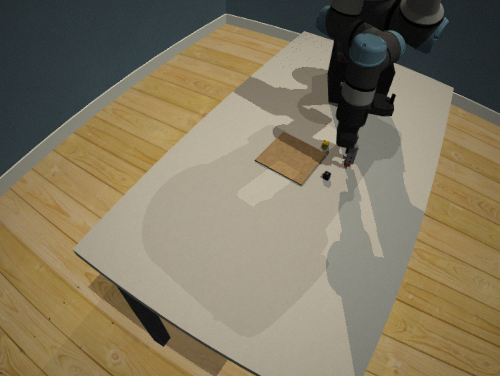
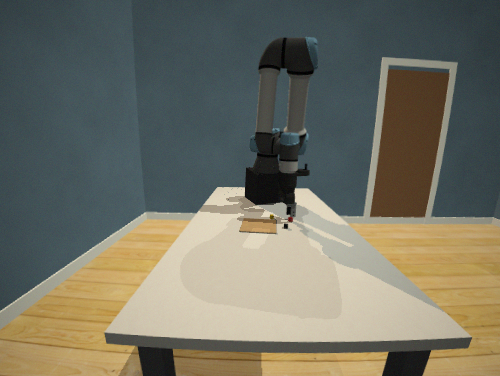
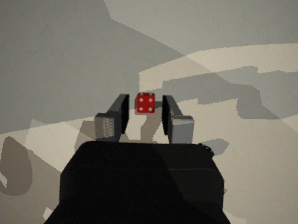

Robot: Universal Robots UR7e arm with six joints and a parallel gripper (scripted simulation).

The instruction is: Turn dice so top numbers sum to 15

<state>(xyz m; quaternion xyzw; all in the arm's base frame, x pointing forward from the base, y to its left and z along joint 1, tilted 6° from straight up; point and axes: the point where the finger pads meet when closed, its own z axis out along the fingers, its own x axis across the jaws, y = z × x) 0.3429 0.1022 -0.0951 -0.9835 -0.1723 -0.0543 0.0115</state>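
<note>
The red die lies 30 mm below my hand. The rest, counted from my hand: black die (80 mm ahead, 30 mm to the right, 30 mm below); then yellow die (30 mm behind, 80 mm to the right, 30 mm below); then brown mat (60 mm ahead, 140 mm to the right, 40 mm below).
</note>
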